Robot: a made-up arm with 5 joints. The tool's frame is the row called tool. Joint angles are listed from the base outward. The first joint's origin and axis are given. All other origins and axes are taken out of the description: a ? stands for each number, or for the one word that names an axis. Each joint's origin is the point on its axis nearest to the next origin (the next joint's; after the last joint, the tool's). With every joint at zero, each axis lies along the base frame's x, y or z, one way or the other. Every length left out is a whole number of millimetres.
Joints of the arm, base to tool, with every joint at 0 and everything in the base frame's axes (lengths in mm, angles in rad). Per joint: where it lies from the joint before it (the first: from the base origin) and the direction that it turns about. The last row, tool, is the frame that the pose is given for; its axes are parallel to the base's.
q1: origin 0 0 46 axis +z
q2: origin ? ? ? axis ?
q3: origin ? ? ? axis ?
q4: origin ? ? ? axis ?
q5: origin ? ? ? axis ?
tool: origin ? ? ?
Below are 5 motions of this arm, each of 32 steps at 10 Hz.
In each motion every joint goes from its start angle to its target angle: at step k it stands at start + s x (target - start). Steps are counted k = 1, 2, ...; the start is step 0. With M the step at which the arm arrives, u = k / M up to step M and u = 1 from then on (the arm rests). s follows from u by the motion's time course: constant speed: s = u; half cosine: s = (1 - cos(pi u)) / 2; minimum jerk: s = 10 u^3 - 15 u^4 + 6 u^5.
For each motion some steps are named. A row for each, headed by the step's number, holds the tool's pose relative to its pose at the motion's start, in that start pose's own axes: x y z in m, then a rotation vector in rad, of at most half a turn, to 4 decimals.
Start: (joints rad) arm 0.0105 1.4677 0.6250 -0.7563 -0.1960
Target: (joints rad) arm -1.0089 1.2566 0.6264 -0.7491 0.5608
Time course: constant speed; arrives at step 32
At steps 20, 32:
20: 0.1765 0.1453 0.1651 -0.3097 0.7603 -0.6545
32: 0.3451 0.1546 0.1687 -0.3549 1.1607 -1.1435

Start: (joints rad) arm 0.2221 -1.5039 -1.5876 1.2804 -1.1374
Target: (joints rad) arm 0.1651 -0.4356 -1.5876 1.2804 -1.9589
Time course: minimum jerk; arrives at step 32
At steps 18, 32:
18: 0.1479 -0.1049 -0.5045 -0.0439 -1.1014 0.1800
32: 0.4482 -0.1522 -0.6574 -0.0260 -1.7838 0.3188

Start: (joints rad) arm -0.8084 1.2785 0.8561 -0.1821 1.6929
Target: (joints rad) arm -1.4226 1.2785 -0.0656 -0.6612 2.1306
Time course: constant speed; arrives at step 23
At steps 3, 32:
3: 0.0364 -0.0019 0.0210 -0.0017 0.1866 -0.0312
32: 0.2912 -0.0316 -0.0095 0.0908 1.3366 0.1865

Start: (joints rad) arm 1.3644 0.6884 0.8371 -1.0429 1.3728
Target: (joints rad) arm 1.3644 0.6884 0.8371 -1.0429 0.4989
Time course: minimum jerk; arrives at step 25
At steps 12, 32:
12: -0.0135 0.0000 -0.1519 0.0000 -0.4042 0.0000
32: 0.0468 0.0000 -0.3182 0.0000 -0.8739 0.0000

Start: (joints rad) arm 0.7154 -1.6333 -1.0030 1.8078 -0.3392
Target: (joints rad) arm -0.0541 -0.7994 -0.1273 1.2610 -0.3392
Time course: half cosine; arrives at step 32
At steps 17, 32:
17: 0.0298 0.0122 0.1516 0.5621 0.0172 0.1412
32: 0.0702 -0.0136 0.2023 1.0244 -0.0684 0.2399

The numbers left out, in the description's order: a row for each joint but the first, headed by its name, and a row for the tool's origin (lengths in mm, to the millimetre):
q2: xyz 89 -115 0, axis +z
q3: xyz 105 32 0, axis -y
q4: xyz 60 0 -295, axis -z
q5: xyz -6 192 0, axis +y
tool: xyz -364 0 109

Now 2 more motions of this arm.
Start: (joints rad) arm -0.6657 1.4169 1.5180 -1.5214 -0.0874
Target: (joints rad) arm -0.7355 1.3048 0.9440 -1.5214 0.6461
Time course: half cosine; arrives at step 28
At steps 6, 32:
6: 0.0062 0.0117 0.0463 0.0614 0.1028 -0.0046
32: 0.1863 -0.0264 0.3318 0.5779 0.9150 0.0996

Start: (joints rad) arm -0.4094 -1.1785 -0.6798 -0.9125 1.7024
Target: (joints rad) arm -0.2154 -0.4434 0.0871 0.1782 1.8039
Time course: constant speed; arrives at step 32
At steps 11, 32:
11: 0.0362 0.0406 0.0683 0.1416 -0.0501 -0.2794
32: 0.0194 0.1591 0.0984 0.2173 -0.4437 -0.4620

